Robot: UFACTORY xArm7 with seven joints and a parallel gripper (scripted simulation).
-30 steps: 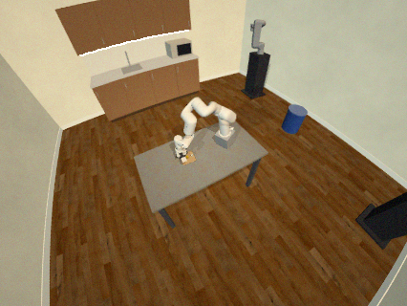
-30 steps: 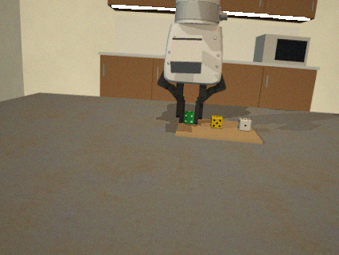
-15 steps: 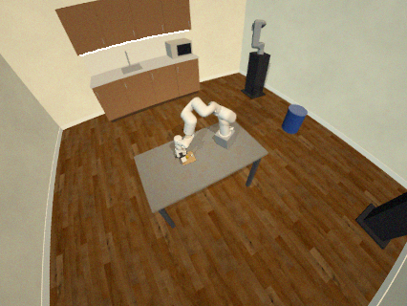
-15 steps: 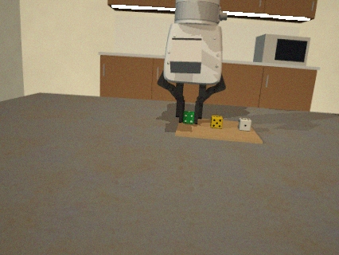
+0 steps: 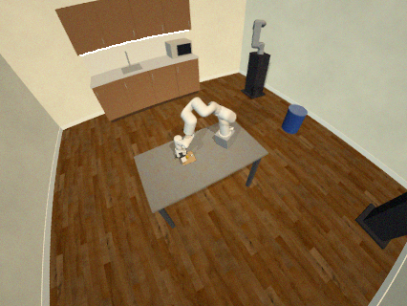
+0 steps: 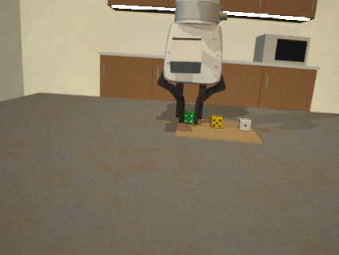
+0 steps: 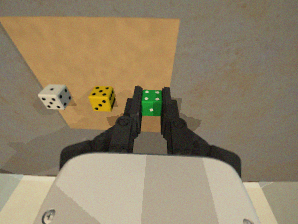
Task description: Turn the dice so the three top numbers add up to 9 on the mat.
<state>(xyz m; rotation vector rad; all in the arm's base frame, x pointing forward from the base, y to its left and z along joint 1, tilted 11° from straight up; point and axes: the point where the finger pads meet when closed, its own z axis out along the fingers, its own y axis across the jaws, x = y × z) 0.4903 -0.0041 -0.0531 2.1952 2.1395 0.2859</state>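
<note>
My gripper is now 10 mm above the green die. The rest, counted from my hand: tan mat: 50 mm behind, 30 mm below; then white die: 100 mm behind, 20 mm below; then yellow die: 50 mm behind, 20 mm below.
</note>
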